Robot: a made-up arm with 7 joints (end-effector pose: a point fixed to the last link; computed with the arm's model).
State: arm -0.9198 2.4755 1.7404 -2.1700 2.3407 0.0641 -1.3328
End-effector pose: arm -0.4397 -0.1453 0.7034 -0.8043 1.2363 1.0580
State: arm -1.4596 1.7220 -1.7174 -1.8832 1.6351 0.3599 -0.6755
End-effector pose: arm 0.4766 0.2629 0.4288 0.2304 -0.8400 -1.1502
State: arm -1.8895 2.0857 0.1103 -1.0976 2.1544 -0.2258 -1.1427
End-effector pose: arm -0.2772 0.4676 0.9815 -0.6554 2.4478 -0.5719
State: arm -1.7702 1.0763 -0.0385 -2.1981 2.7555 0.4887 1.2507
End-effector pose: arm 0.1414 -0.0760 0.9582 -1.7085 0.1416 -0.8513
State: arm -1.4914 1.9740 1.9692 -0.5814 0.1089 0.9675 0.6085
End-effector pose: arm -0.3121 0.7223 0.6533 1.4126 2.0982 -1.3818
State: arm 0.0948 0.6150 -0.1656 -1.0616 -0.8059 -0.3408 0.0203
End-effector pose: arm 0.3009 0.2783 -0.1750 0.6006 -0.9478 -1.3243
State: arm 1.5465 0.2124 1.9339 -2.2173 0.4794 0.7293 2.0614
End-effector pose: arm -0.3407 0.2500 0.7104 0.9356 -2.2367 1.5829
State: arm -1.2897 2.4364 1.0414 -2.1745 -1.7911 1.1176 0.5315
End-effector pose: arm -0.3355 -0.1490 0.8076 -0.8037 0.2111 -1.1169
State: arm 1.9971 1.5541 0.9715 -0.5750 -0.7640 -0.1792 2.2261
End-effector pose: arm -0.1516 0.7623 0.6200 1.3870 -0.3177 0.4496
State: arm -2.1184 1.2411 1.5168 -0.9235 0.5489 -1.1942 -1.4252
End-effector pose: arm 0.1037 0.6596 0.8447 -0.6621 0.8286 -2.6056
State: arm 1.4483 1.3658 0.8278 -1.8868 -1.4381 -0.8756 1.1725
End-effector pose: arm 0.0925 0.4803 0.2897 0.1890 -0.1194 -1.6145
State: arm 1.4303 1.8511 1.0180 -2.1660 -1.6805 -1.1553 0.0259
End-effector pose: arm 0.3121 0.2970 0.3334 0.0608 -0.2595 2.6357
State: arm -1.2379 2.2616 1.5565 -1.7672 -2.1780 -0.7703 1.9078
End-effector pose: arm -0.5214 0.0568 0.7678 -2.0317 1.4210 -0.4228
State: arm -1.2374 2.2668 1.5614 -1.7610 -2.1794 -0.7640 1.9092
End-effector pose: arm -0.5244 0.0563 0.7666 -2.0220 1.4186 -0.4288
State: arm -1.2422 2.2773 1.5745 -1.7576 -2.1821 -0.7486 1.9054
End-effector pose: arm -0.5310 0.0539 0.7586 -1.9999 1.3937 -0.4493
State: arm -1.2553 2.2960 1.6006 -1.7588 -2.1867 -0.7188 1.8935
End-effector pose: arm -0.5427 0.0486 0.7394 -1.9573 1.3336 -0.4919
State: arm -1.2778 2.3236 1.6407 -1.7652 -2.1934 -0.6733 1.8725
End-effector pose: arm -0.5585 0.0404 0.7074 -1.8910 1.2352 -0.5577
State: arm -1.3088 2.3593 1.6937 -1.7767 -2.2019 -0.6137 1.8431
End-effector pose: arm -0.5757 0.0300 0.6629 -1.8009 1.1026 -0.6425
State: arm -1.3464 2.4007 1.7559 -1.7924 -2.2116 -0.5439 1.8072
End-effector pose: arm -0.5905 0.0188 0.6085 -1.6900 0.9458 -0.7390
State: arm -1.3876 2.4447 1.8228 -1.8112 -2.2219 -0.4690 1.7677
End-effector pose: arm -0.5999 0.0081 0.5485 -1.5645 0.7778 -0.8386
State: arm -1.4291 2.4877 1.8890 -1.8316 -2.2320 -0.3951 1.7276
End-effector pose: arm -0.6023 -0.0010 0.4885 -1.4335 0.6126 -0.9326
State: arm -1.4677 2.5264 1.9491 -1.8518 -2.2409 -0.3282 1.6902
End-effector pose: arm -0.5985 -0.0081 0.4339 -1.3084 0.4634 -1.0139
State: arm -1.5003 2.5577 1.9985 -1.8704 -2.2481 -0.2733 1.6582
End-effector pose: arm -0.5908 -0.0130 0.3893 -1.2011 0.3407 -1.0782
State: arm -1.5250 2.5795 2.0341 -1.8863 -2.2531 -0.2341 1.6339
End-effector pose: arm -0.5823 -0.0161 0.3573 -1.1210 0.2507 -1.1239
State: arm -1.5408 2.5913 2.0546 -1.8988 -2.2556 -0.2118 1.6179
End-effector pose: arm -0.5754 -0.0177 0.3383 -1.0735 0.1949 -1.1515
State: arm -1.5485 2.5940 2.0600 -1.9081 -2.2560 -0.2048 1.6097
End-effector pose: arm -0.5713 -0.0187 0.3314 -1.0585 0.1697 -1.1632
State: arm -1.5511 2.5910 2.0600 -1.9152 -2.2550 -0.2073 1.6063
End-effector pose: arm -0.5688 -0.0184 0.3303 -1.0601 0.1632 -1.1674
